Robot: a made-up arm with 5 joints.
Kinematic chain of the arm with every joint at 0, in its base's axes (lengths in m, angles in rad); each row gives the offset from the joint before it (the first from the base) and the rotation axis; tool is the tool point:
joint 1: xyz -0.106 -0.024 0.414 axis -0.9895 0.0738 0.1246
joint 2: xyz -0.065 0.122 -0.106 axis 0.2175 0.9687 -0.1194
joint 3: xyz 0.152 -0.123 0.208 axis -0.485 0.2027 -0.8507
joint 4: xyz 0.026 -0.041 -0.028 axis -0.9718 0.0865 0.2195
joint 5: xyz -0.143 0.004 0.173 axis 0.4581 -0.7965 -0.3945
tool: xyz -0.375 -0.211 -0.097
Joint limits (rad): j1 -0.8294..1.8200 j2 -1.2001..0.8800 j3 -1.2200..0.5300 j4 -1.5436..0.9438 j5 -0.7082..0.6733
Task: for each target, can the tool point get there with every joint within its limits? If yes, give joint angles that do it. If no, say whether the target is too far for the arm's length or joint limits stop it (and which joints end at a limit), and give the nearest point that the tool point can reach.
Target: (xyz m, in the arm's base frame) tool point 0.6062 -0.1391 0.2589
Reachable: no: joint limits stop it (at a limit: joint 3, joint 4, joint 5) | nearest point 0.1288 -0.2689 0.1444 | short by 0.508 m
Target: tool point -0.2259 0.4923 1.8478
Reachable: no: too far | nearest point -0.2059 0.1964 1.0220 | short by 0.877 m
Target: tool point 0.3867 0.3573 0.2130
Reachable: no: joint limits stop it (at a limit: joint 2, joint 3, joint 4, joint 5) | nearest point 0.2601 0.3916 0.2207 | short by 0.131 m
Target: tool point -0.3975 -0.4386 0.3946
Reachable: yes | joints 0.3045 0.5617 -0.6662 -1.0950 -0.3324
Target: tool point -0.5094 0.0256 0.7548
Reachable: yes | joints 1.5404 -0.5061 -0.0651 0.6725 0.1961
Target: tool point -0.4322 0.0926 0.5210
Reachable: yes | joints 1.4840 0.6325 0.0629 -0.9036 0.1584
